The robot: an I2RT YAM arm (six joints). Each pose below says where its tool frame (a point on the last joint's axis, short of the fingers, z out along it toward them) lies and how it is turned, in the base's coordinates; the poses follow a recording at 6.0 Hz.
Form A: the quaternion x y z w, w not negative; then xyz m.
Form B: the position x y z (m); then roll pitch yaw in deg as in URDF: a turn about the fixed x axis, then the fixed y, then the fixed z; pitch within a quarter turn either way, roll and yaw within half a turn. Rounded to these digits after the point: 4 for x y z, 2 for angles.
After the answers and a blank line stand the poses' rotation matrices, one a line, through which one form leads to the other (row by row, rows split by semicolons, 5 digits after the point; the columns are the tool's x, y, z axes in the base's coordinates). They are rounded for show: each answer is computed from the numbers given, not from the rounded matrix.
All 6 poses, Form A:
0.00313 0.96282 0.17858 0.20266 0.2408 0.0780 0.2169
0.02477 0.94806 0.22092 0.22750 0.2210 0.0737 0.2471
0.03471 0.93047 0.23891 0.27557 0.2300 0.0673 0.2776
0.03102 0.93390 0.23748 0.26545 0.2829 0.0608 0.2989
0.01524 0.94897 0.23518 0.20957 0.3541 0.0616 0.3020
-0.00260 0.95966 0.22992 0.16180 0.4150 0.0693 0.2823
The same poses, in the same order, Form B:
0.2408 0.0780 0.2169 158.00 22.90 175.12
0.2210 0.0737 0.2471 151.70 24.86 170.65
0.2300 0.0673 0.2776 147.71 29.75 166.93
0.2829 0.0608 0.2989 148.35 28.76 167.88
0.3541 0.0616 0.3020 150.54 22.99 172.04
0.4150 0.0693 0.2823 152.38 18.16 175.81

-0.91784 -0.06636 0.39137; 0.07841 0.93620 0.34261; -0.38913 0.34515 -0.85408
-0.89526 -0.05355 0.44231; 0.14749 0.90116 0.40762; -0.42043 0.43016 -0.79887
-0.84571 -0.06708 0.52941; 0.19627 0.88343 0.42547; -0.49624 0.46373 -0.73397
-0.85715 -0.06814 0.51054; 0.18402 0.88528 0.42710; -0.48108 0.46004 -0.74628
-0.91170 -0.06965 0.40492; 0.12750 0.88892 0.43997; -0.39058 0.45274 -0.80154
-0.94763 -0.07939 0.30935; 0.06941 0.89426 0.44213; -0.31174 0.44045 -0.84191

